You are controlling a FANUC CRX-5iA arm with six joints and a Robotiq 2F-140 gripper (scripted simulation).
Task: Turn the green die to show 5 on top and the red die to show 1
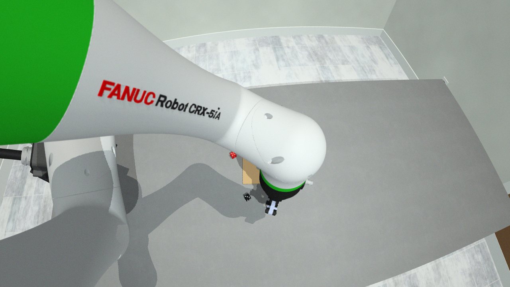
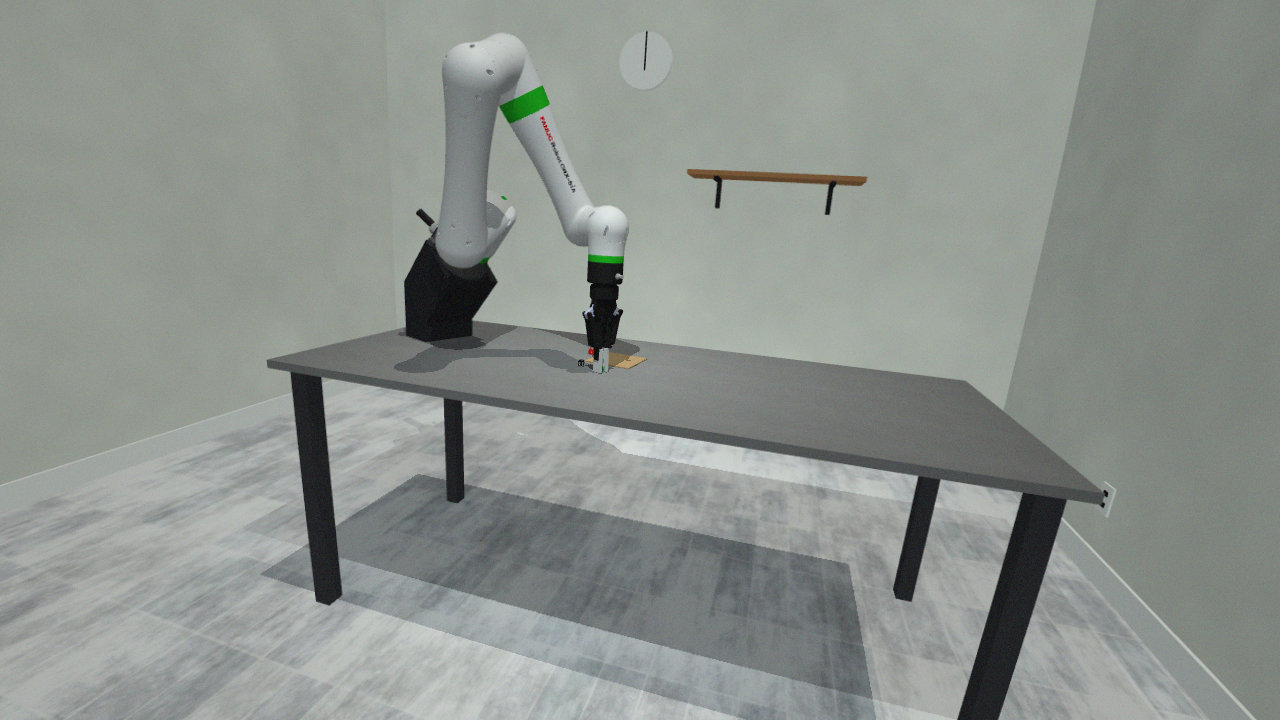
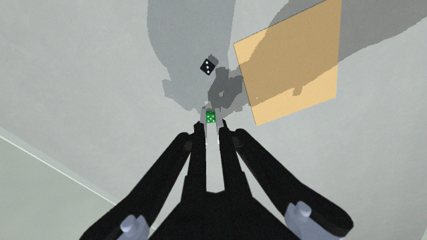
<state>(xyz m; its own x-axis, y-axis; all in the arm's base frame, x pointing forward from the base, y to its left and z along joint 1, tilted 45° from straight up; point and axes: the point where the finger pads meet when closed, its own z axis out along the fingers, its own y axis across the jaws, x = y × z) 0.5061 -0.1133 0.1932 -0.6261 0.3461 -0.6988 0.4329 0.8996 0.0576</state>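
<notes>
Right now the green die is 3 cm below my hand. From my hand the other things lie so: red die 7 cm behind, 19 cm to the left, 3 cm below; tan mat 2 cm ahead, 14 cm to the left, 3 cm below; black die 6 cm behind, 4 cm to the left, 3 cm below.
</notes>
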